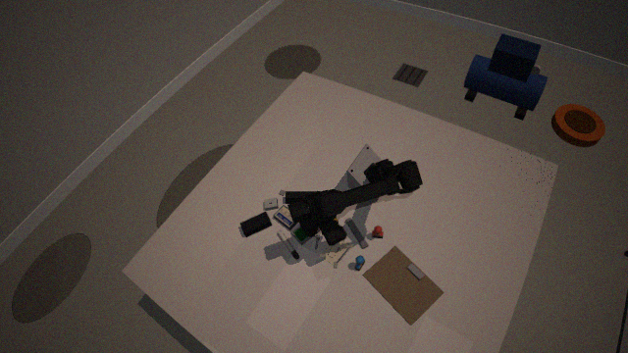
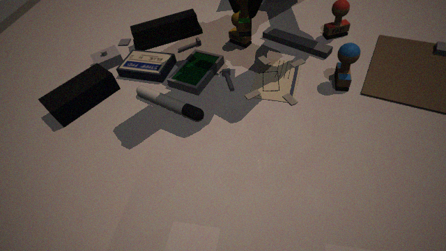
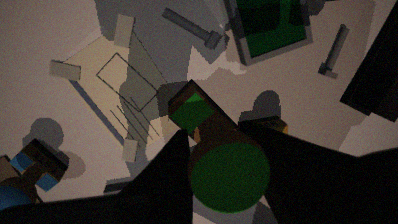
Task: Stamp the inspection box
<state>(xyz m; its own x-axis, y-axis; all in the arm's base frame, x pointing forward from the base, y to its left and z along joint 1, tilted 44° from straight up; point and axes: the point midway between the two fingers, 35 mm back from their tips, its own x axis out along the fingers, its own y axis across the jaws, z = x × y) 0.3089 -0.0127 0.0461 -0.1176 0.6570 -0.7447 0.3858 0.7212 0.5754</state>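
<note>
Right now the yellow stamp is 8 cm below my gripper tip, 7 cm behind it and 3 cm to the right of it. Also, from my gripper tip: green-topped stamp: right at my gripper tip; cream card: 10 cm below, 5 cm to the left, 2 cm ahead; green ink pad: 9 cm below, 8 cm to the right, 3 cm ahead.
</note>
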